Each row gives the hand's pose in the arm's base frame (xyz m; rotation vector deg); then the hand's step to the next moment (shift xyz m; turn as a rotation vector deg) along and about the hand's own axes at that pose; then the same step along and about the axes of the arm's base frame.
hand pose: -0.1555 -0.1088 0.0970 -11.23 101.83 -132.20
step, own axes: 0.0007 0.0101 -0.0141 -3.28 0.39 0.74
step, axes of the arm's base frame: -0.0031 0.0106 -0.0134 3.38 0.05 -0.09
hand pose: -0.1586 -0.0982 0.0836 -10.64 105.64 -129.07
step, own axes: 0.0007 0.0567 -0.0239 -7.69 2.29 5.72
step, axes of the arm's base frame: -0.0011 0.0120 -0.0603 9.01 -3.92 -0.74
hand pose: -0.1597 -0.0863 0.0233 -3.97 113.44 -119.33
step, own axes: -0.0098 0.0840 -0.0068 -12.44 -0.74 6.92
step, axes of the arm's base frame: 0.0213 0.0061 -0.0819 13.36 -3.93 3.03
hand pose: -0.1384 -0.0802 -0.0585 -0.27 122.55 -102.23
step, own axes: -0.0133 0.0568 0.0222 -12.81 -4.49 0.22
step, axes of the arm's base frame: 0.0310 -0.0065 -0.0538 11.07 1.76 7.65
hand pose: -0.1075 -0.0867 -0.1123 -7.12 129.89 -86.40
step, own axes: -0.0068 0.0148 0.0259 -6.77 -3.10 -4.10
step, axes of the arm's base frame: 0.0184 -0.0143 -0.0199 4.12 4.27 6.08
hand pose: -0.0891 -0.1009 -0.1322 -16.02 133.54 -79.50
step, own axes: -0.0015 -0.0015 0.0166 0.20 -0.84 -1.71
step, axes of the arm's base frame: 0.0087 -0.0133 -0.0053 -0.97 0.87 1.40
